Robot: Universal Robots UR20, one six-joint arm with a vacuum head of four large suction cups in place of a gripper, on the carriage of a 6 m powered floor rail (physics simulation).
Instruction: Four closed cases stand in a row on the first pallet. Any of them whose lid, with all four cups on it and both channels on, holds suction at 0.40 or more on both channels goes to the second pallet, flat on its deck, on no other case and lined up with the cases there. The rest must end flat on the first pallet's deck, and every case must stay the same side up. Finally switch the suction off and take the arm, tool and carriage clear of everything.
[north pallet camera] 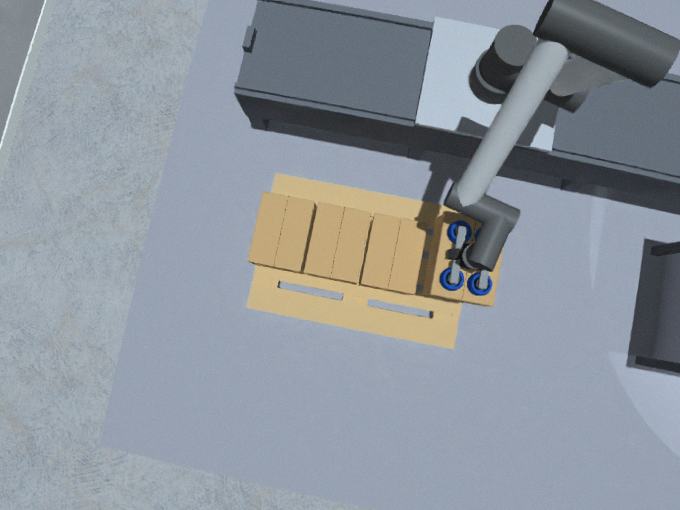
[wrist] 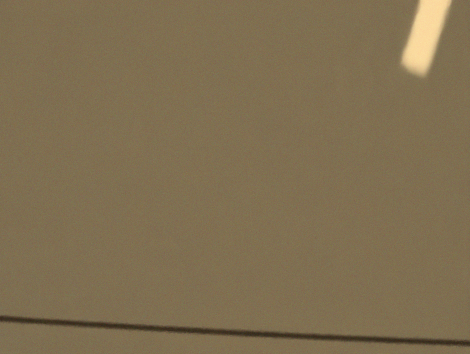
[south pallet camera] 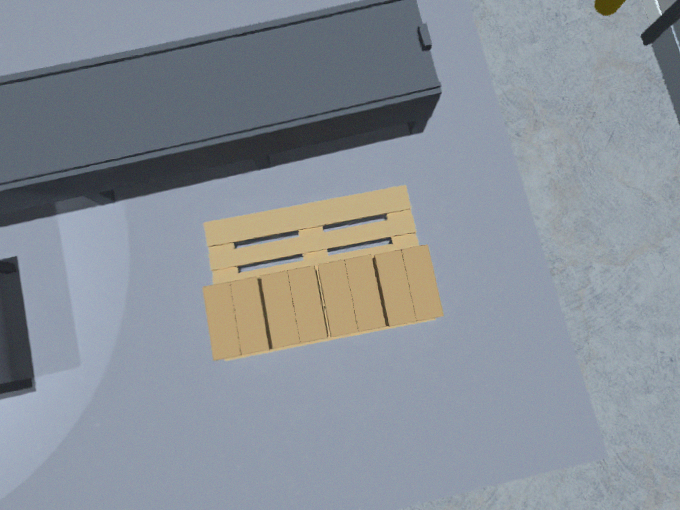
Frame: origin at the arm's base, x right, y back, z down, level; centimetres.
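Seen in the pictures: end effector, tool point: (wrist: 235, 252); arm's base, origin of the base link: (north pallet camera: 492, 81).
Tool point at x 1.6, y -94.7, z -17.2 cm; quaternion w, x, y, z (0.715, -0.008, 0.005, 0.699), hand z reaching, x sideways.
Observation:
Offsets run from my tool point to a thing's top centre.
Three closed tan cases @(dx +90.5, dy -0.1, dz +35.1 cm) (north pallet camera: 269, 230) @(dx +60.2, dy +0.1, dz +35.1 cm) (north pallet camera: 324, 238) @(dx +29.9, dy +0.2, dz +35.1 cm) (north pallet camera: 381, 249) stand in a row on the first pallet (north pallet camera: 351, 323) in the north view. My vacuum head (north pallet camera: 467, 256) has its blue cups on the lid of the fourth case @(dx -0.4, dy +0.4, dz -2.6 cm) (north pallet camera: 442, 258) (wrist: 225, 175), at the right end. This case is held level, a little above the deck, apart from its neighbour and overhanging the pallet's right edge. One cup is mostly hidden by the wrist. In the wrist view the lid and its dark seam fill the picture. The second pallet (south pallet camera: 307, 205) bears a row of four cases along its lower side.
The grey floor rail (north pallet camera: 335, 60) (south pallet camera: 219, 93) runs above both pallets in the views. The white carriage (north pallet camera: 450, 71) and the arm (north pallet camera: 510, 120) are at the north end. A dark open-topped structure (north pallet camera: 639, 301) (south pallet camera: 24, 329) stands between the pallets. A yellow object (south pallet camera: 606, 5) is at the south view's top right.

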